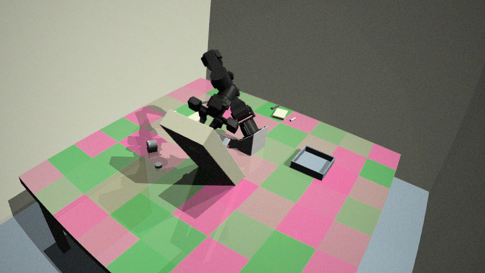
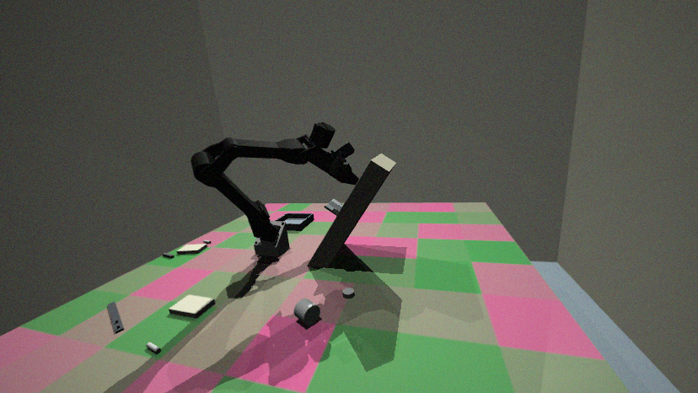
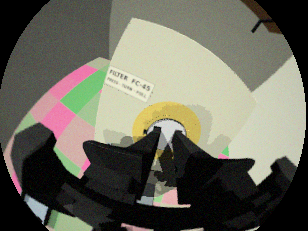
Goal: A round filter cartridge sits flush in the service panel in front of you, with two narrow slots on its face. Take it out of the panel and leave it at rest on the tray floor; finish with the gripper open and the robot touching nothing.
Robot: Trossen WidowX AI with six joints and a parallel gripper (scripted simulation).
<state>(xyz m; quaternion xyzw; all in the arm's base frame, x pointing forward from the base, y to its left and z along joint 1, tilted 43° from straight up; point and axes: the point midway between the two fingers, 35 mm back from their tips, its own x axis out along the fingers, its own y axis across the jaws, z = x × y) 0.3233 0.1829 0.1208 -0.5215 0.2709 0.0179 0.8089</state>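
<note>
The round filter cartridge is 10 mm below my gripper tip and 10 mm ahead of it. From my gripper tip the other things lie so: small disc (240 mm below, 220 mm to the right, 30 mm ahead); then tray (470 mm behind, 240 mm below, 210 mm to the left); then beige service panel (80 mm below, 40 mm behind, 10 mm to the right).
</note>
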